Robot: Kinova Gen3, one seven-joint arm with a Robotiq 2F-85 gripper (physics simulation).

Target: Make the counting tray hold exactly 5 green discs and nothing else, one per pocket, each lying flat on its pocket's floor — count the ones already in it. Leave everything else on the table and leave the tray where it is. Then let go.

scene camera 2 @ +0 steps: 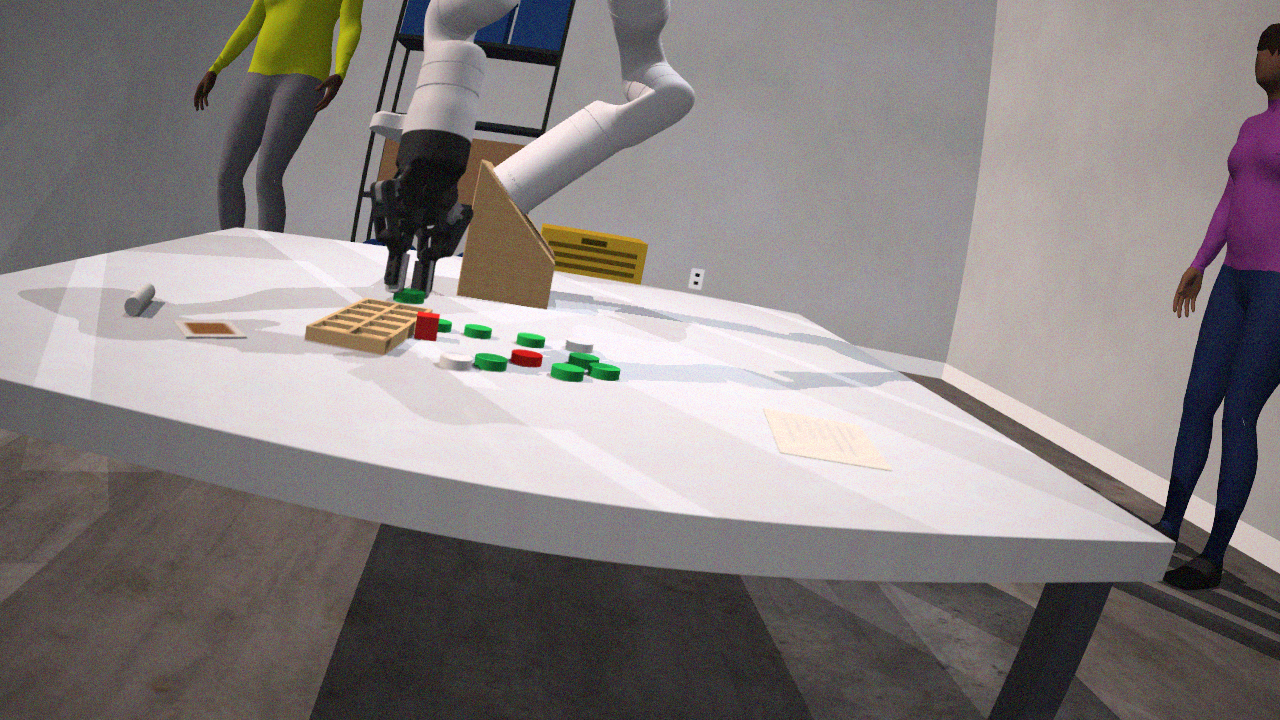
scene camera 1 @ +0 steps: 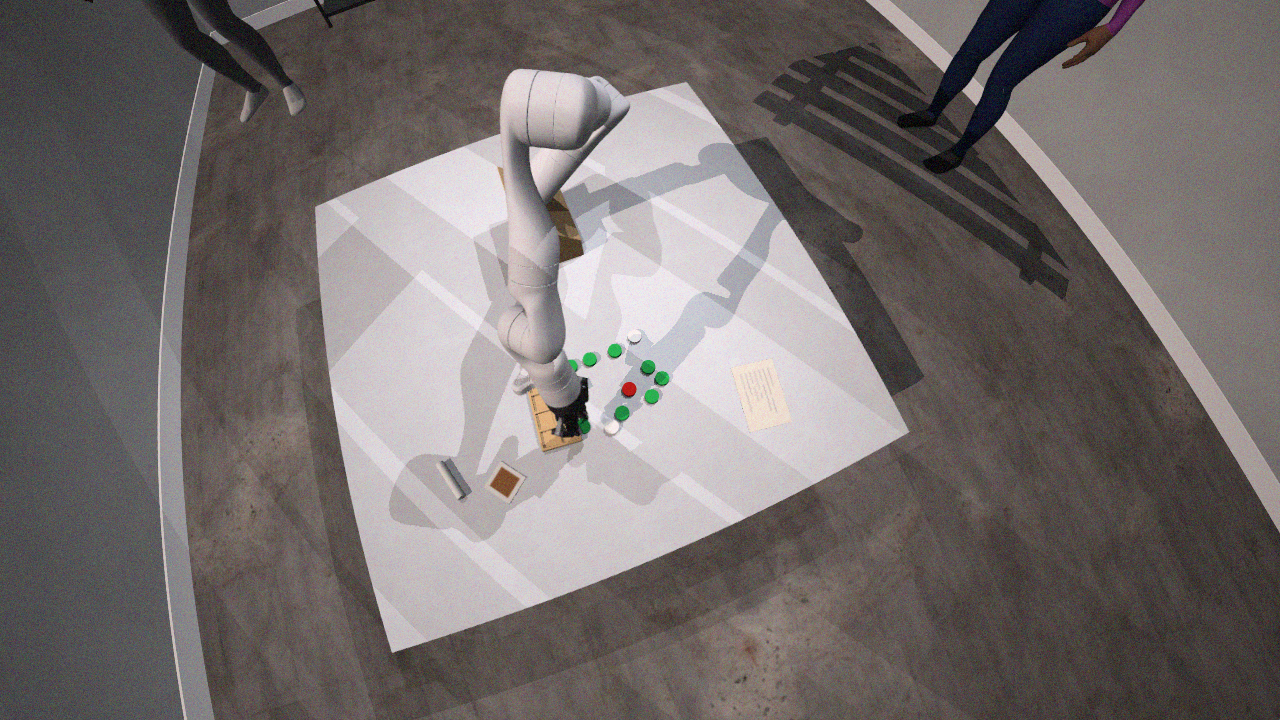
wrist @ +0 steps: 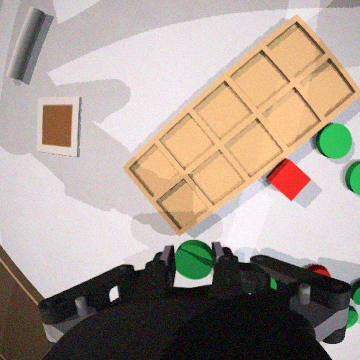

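Observation:
The wooden counting tray [scene camera 1: 537,431] [scene camera 2: 344,340] [wrist: 220,143] has two rows of pockets, and all of them look empty in the wrist view. My gripper [scene camera 2: 409,284] [wrist: 193,254] is shut on a green disc [scene camera 1: 584,427] [scene camera 2: 409,296] [wrist: 192,267]. It holds the disc roughly level above the table, just outside the tray's short end, not over a pocket. Several other green discs lie on the table beside the tray, among them a near one [scene camera 2: 443,325] [wrist: 334,140], another one [scene camera 1: 614,350] [scene camera 2: 530,340] and one by a white disc [scene camera 1: 622,412] [scene camera 2: 490,361].
A red cube [scene camera 2: 426,325] [wrist: 289,179] stands close to the tray's long side. A red disc [scene camera 1: 629,389] [scene camera 2: 526,358] and two white discs [scene camera 1: 634,335] [scene camera 2: 456,361] lie among the green ones. A grey cylinder [scene camera 1: 452,480] [wrist: 27,45], a coaster [scene camera 1: 506,481] [wrist: 57,126] and a wooden wedge [scene camera 2: 505,250] are nearby.

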